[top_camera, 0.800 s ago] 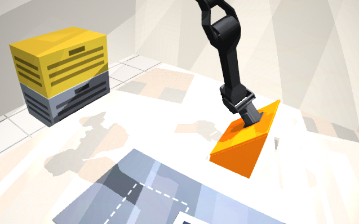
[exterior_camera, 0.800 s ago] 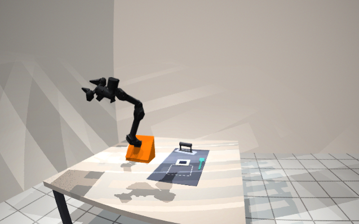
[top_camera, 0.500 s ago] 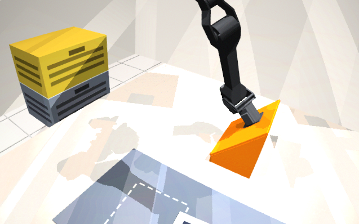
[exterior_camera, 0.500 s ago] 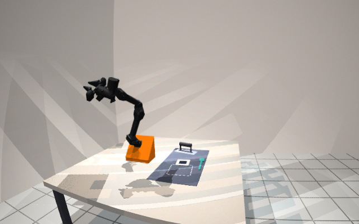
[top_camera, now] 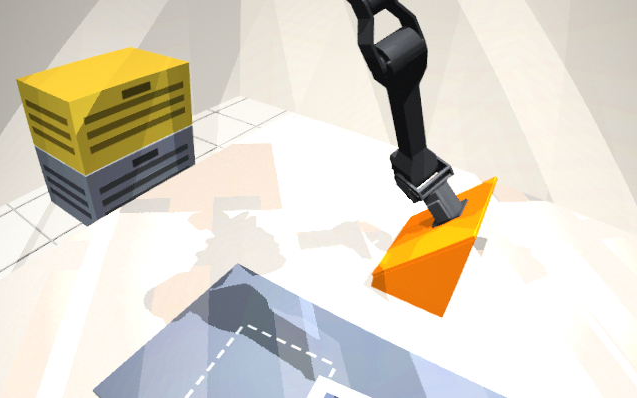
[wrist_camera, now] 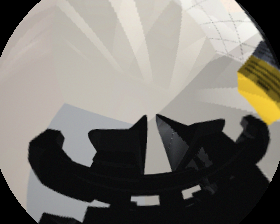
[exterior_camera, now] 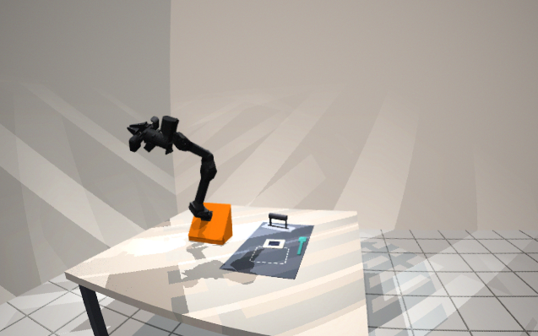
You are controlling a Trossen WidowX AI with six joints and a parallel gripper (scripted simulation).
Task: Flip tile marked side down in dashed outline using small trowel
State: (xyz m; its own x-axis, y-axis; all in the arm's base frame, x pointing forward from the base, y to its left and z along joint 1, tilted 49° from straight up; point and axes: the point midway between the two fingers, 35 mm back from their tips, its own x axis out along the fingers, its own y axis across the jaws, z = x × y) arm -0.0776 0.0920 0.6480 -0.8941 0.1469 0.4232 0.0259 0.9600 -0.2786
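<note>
My gripper tip is now 65 cm short of the teal trowel, 44 cm to the right of it and 64 cm above it. Also, from my gripper tip: white tile (51 cm ahead, 42 cm to the left, 64 cm below); then grey mat (51 cm ahead, 43 cm to the left, 66 cm below).
</note>
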